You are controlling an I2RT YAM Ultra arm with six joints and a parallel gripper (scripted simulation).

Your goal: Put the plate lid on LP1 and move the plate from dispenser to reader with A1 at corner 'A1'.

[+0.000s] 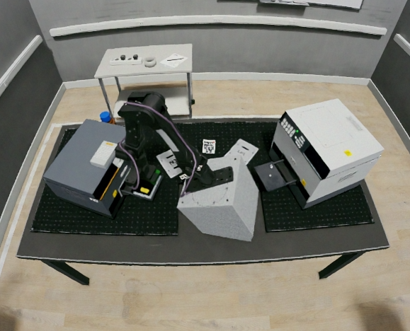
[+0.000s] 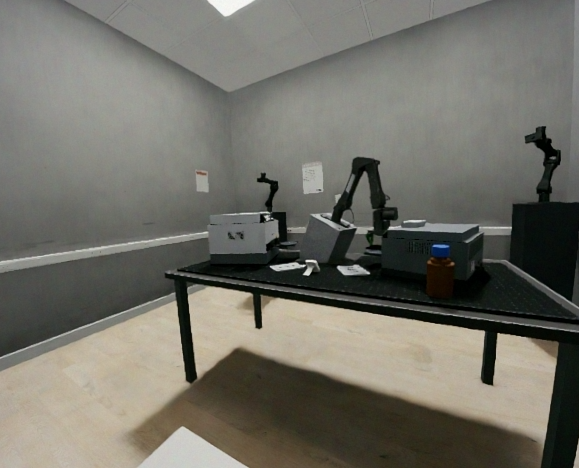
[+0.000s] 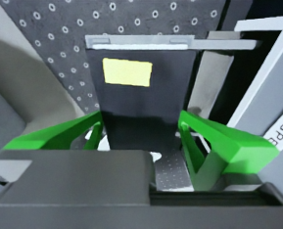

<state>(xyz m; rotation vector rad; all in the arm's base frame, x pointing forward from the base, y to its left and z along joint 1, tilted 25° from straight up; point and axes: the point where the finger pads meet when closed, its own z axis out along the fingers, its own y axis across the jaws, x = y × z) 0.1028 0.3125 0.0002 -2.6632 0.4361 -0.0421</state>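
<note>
The well plate lies 20 mm below my hand. Round my hand: dark lid right at my hand; capped brown bottle 380 mm ahead, 280 mm to the left, 10 mm above; LP1 pad 240 mm ahead, 460 mm to the right, 100 mm below.
</note>
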